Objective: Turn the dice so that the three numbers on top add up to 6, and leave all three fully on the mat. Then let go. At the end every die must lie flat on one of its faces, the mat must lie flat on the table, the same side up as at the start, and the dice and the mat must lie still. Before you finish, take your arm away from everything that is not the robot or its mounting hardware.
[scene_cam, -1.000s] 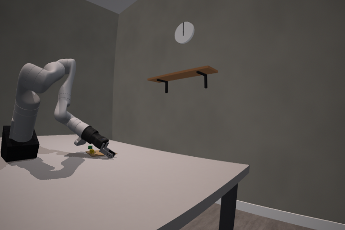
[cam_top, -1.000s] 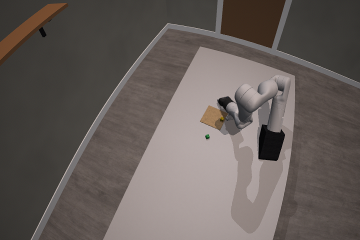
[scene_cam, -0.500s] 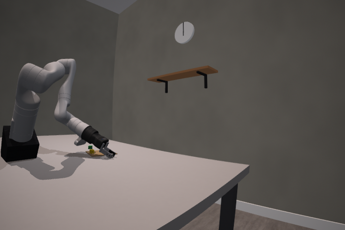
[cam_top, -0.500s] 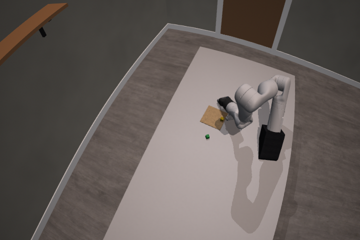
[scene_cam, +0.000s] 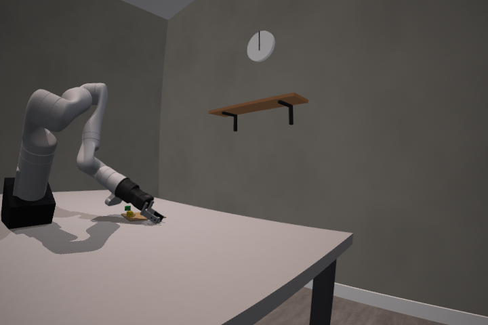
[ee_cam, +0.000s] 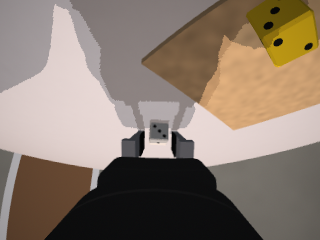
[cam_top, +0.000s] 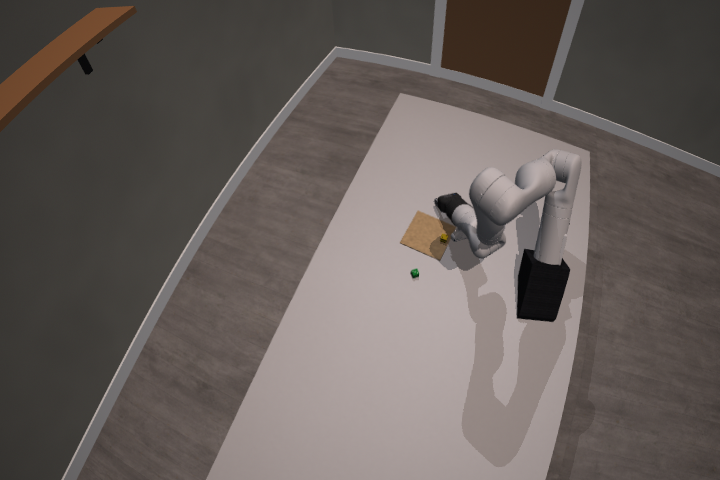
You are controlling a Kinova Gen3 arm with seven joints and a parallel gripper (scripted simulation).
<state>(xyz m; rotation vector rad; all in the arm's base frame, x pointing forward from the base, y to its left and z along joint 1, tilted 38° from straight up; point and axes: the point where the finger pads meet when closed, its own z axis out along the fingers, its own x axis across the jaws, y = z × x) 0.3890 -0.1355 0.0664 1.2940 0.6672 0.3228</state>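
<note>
My gripper is now 1 cm above the white die. Round my hand: green die (28 cm to the left, 1 cm below); then yellow die (4 cm behind, 13 cm to the left, 1 cm below); then tan mat (1 cm ahead, 13 cm to the left, 2 cm below).
</note>
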